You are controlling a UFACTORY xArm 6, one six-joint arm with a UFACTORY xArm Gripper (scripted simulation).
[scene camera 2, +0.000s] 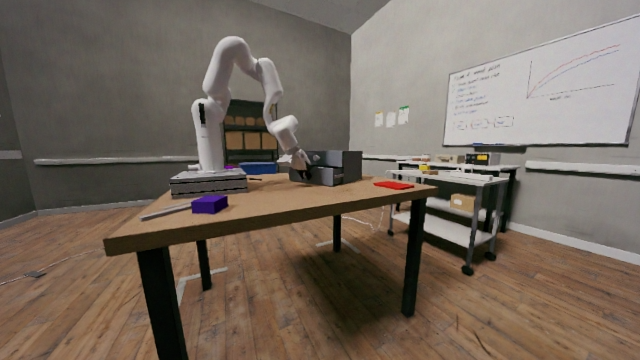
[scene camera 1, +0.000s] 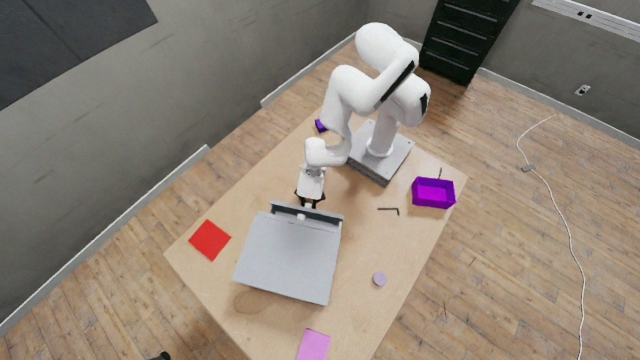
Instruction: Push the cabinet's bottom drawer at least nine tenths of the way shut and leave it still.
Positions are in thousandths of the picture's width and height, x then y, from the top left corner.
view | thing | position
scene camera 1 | my gripper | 482,582
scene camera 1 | purple bin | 688,526
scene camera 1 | red square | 327,665
